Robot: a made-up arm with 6 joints. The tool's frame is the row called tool. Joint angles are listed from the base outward. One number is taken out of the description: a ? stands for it. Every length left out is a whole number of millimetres.
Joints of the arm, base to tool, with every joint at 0 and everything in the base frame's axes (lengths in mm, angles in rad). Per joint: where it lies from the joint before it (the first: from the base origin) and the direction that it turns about. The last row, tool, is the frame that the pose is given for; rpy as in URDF.
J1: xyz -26 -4 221 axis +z
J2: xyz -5 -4 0 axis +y
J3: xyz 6 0 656 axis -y
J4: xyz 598 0 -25 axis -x
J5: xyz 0 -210 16 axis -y
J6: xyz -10 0 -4 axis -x
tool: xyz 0 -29 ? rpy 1.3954 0.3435 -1.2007
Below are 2 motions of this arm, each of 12 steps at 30 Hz.
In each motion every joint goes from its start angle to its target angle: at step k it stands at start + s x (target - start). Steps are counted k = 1, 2, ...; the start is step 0. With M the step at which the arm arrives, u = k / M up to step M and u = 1 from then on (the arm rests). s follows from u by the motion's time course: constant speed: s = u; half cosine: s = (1 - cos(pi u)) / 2; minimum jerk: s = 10 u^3 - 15 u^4 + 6 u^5.
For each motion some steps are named. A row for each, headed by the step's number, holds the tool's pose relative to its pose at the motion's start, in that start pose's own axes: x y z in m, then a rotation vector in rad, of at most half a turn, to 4 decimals.
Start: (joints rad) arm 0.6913 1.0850 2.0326 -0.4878 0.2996 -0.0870
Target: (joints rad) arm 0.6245 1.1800 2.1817 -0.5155 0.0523 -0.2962
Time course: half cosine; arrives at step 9
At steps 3, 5, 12:
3: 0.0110 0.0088 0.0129 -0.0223 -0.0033 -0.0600
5: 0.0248 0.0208 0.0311 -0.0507 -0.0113 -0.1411
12: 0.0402 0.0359 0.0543 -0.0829 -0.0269 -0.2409

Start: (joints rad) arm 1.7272 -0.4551 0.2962 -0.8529 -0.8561 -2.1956
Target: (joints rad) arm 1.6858 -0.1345 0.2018 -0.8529 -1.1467 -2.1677
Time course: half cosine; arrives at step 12
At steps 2, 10, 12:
2: -0.0064 0.0146 -0.0128 0.0414 -0.0064 -0.0018
10: -0.0907 0.2237 -0.1374 0.5661 -0.1040 -0.0716
12: -0.0972 0.2410 -0.1438 0.6057 -0.1127 -0.0807

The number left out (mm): 28
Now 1 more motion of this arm.
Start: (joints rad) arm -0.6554 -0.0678 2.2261 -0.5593 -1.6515 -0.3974
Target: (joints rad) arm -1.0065 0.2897 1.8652 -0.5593 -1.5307 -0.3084
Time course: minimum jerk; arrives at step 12
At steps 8, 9, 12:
8: 0.4189 0.0562 -0.1828 -0.1123 -0.4030 -0.3220
9: 0.4832 0.0524 -0.1828 -0.1186 -0.4560 -0.3693
12: 0.5458 0.0460 -0.1769 -0.1227 -0.5070 -0.4161

